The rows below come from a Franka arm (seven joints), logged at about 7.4 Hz.
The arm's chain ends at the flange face. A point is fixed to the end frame.
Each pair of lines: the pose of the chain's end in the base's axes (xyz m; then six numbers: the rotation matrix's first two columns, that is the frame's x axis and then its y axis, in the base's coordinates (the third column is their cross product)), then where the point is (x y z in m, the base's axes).
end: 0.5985 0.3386 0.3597 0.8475 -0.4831 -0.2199 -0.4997 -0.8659 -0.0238
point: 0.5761 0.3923 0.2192
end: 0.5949 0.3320 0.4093 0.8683 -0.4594 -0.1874 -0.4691 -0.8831 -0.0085
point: 0.5738 0.3808 0.2668
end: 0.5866 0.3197 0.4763 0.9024 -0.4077 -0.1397 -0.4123 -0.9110 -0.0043
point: 0.5686 0.3637 0.3318
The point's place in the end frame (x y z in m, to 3 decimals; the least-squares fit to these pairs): -0.014 -0.032 0.148
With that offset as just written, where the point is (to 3 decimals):
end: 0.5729 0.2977 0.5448 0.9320 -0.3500 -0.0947 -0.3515 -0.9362 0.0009
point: 0.558 0.337 0.399
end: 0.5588 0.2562 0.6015 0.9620 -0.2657 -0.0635 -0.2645 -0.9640 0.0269
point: 0.544 0.289 0.454
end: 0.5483 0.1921 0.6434 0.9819 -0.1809 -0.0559 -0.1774 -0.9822 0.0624
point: 0.530 0.218 0.495
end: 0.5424 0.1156 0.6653 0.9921 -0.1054 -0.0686 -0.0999 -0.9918 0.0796
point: 0.520 0.138 0.517
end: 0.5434 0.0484 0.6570 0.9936 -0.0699 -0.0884 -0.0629 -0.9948 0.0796
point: 0.518 0.070 0.509
